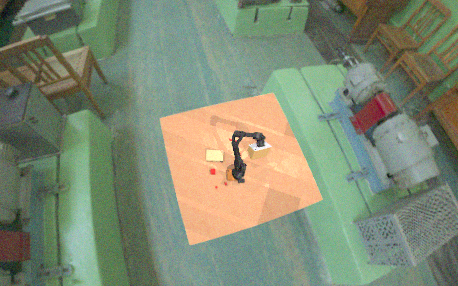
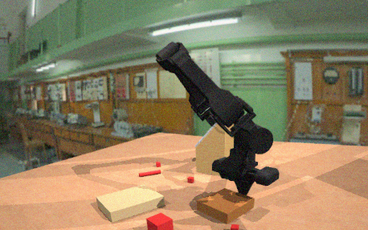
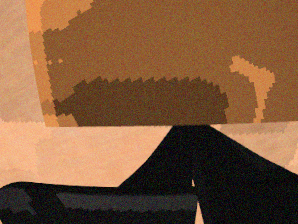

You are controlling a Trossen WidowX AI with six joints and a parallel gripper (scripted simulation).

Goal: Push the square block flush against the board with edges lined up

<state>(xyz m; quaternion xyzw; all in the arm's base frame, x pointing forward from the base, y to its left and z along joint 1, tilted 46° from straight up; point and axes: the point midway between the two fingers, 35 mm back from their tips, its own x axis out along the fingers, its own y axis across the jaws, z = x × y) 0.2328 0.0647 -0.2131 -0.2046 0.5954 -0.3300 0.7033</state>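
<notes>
My gripper tip is 19 cm short of the board, 23 cm to the left of it and 1 cm below it. Round my gripper tip: square block: 6 cm ahead, 2 cm to the right, 1 cm above; red cube: 24 cm ahead, 8 cm to the right, 1 cm above; red stick: 1 cm behind, 37 cm to the right.
</notes>
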